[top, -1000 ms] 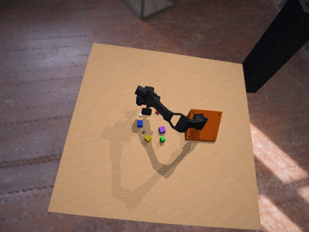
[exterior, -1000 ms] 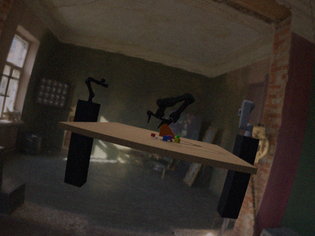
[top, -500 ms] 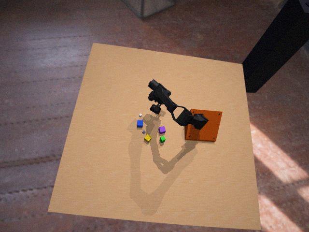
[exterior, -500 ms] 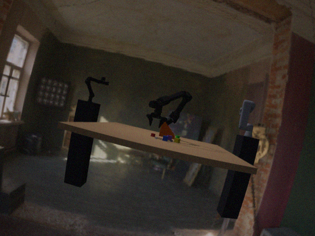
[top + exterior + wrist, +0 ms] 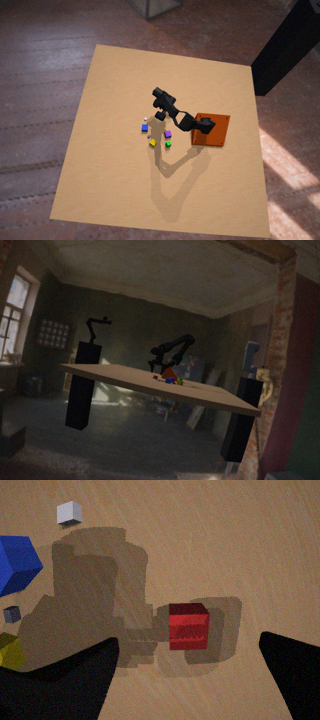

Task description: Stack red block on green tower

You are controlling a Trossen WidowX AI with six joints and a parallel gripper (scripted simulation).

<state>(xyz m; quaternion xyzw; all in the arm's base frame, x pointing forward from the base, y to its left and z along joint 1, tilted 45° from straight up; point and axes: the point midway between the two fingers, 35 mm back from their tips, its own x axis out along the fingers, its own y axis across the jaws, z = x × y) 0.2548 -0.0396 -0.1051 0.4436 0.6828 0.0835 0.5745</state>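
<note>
The red block lies 30 mm below my gripper tip. Round my gripper tip: purple block (20 mm behind, 150 mm to the left, 20 mm below); tiny white cube (120 mm ahead, 30 mm to the left, 40 mm below); blue block (130 mm ahead, 100 mm to the left, 20 mm below).
</note>
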